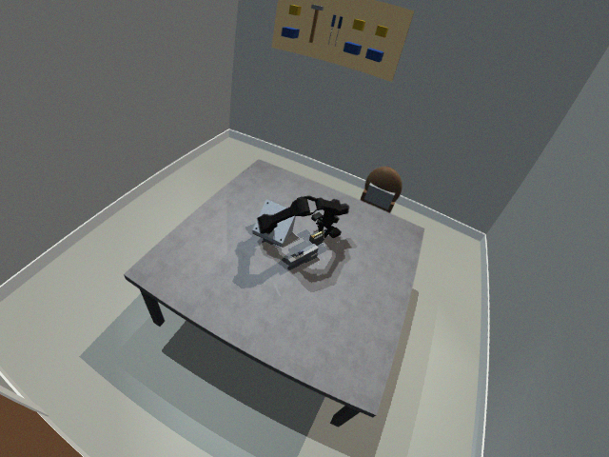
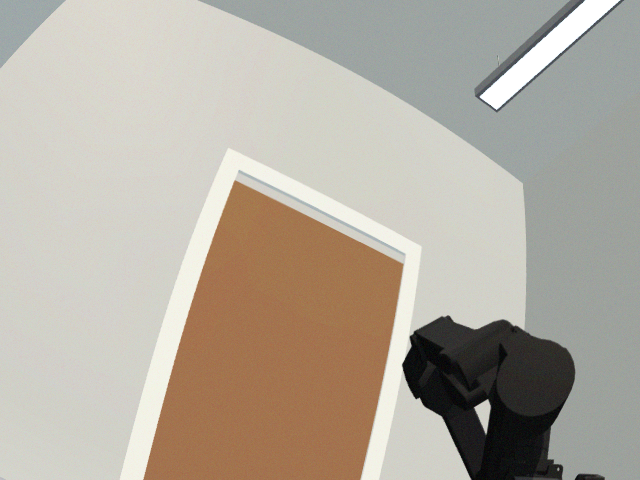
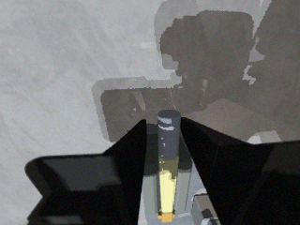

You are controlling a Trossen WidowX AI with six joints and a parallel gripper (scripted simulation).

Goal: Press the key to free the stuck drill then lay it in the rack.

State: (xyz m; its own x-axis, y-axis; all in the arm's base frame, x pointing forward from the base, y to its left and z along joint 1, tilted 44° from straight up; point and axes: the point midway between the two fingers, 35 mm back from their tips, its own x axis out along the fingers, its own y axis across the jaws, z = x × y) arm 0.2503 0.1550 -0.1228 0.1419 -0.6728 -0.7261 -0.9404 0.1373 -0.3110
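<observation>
My gripper tip is now 1 cm past the drill, 4 cm to the left of it and 3 cm below it. From my gripper tip the other things lie so: grey fixture block 23 cm to the right, 3 cm above; rack 2 cm behind, 5 cm to the right, 1 cm above; blue key 1 cm behind, 26 cm to the right, 4 cm above.
</observation>
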